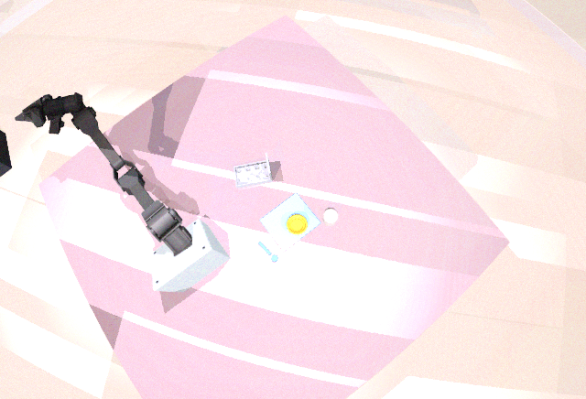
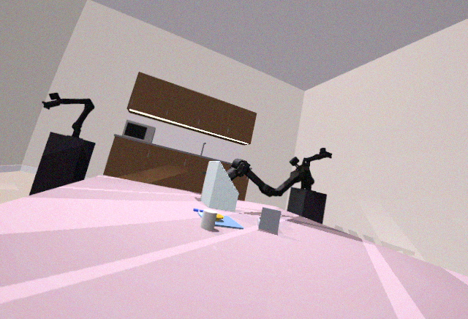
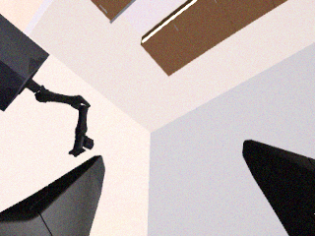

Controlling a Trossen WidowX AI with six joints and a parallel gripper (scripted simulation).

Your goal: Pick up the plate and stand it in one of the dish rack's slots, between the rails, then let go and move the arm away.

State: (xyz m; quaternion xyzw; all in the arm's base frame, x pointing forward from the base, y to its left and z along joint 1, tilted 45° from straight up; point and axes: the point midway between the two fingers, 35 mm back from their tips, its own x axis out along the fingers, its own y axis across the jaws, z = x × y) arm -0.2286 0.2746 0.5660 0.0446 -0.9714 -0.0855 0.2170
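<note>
Right now the yellow plate is 59 cm ahead of my gripper tip, 70 cm to the right of it and 33 cm below it. Round my gripper tip: pale blue mat 58 cm ahead, 68 cm to the right, 35 cm below; dish rack 57 cm ahead, 47 cm to the right, 33 cm below; blue spoon 47 cm ahead, 73 cm to the right, 35 cm below.
</note>
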